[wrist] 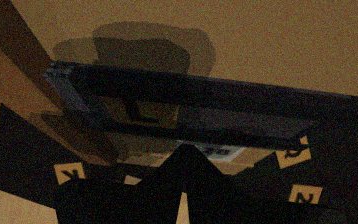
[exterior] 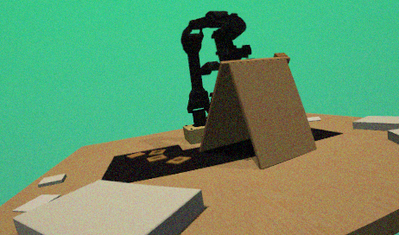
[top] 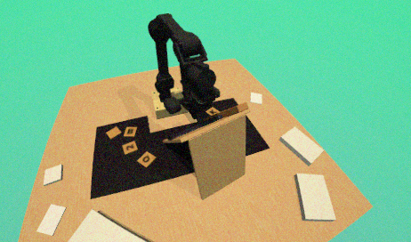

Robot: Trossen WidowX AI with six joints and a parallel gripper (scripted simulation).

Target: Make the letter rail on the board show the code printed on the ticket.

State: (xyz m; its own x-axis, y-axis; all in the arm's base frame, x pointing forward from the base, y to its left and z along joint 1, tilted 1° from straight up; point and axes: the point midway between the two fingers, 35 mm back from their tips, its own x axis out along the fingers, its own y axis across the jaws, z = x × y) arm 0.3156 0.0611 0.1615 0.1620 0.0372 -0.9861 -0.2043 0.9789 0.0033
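The white ticket is 90 mm below my gripper tip, 40 mm to the right of it and 30 mm behind it. From my gripper tip the other things lie so: black mat: 180 mm below, 120 mm behind, 60 mm to the right.
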